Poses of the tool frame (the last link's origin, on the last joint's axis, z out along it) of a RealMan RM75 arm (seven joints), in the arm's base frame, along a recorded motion.
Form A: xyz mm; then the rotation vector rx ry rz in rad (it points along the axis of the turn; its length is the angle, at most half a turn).
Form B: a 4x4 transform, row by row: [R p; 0 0 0 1], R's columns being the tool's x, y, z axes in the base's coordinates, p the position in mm. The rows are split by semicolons. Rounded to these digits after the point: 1 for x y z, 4 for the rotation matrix.
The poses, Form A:
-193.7 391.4 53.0 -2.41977 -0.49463 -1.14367
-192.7 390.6 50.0 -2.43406 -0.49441 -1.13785
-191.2 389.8 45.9 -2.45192 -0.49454 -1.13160
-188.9 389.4 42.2 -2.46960 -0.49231 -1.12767
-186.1 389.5 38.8 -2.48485 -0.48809 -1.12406
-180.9 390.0 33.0 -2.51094 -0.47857 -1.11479
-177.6 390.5 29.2 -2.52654 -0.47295 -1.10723
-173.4 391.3 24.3 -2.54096 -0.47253 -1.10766
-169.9 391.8 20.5 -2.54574 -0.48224 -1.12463
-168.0 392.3 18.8 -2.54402 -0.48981 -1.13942
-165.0 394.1 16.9 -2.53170 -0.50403 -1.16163
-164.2 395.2 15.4 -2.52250 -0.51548 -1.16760
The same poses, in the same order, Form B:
0.5990 0.4804 0.6406 -193.7; 0.1378 -0.8500 0.5085 391.4; 0.7888 -0.2163 -0.5754 53.0; 0 0 0 1
0.6046 0.4750 0.6394 -192.7; 0.1433 -0.8545 0.4993 390.6; 0.7835 -0.2103 -0.5847 50.0; 0 0 0 1
0.6110 0.4684 0.6382 -191.2; 0.1502 -0.8601 0.4874 389.8; 0.7773 -0.2019 -0.5959 45.9; 0 0 0 1
0.6166 0.4604 0.6386 -188.9; 0.1553 -0.8664 0.4746 389.4; 0.7718 -0.1934 -0.6058 42.2; 0 0 0 1
0.6220 0.4523 0.6391 -186.1; 0.1582 -0.8720 0.4632 389.5; 0.7668 -0.1871 -0.6140 38.8; 0 0 0 1
0.6331 0.4377 0.6384 -180.9; 0.1613 -0.8813 0.4442 390.0; 0.7570 -0.1783 -0.6286 33.0; 0 0 0 1
0.6406 0.4292 0.6367 -177.6; 0.1632 -0.8864 0.4333 390.5; 0.7503 -0.1736 -0.6379 29.2; 0 0 0 1
0.6431 0.4231 0.6384 -173.4; 0.1680 -0.8912 0.4214 391.3; 0.7472 -0.1637 -0.6441 24.3; 0 0 0 1
0.6340 0.4242 0.6466 -169.9; 0.1760 -0.8933 0.4135 391.8; 0.7531 -0.1484 -0.6410 20.5; 0 0 0 1
0.6252 0.4270 0.6533 -168.0; 0.1803 -0.8935 0.4114 392.3; 0.7594 -0.1394 -0.6356 18.8; 0 0 0 1
0.6094 0.4364 0.6620 -165.0; 0.1853 -0.8902 0.4162 394.1; 0.7709 -0.1309 -0.6233 16.9; 0 0 0 1
0.6023 0.4452 0.6625 -164.2; 0.1896 -0.8861 0.4230 395.2; 0.7754 -0.1292 -0.6181 15.4; 0 0 0 1

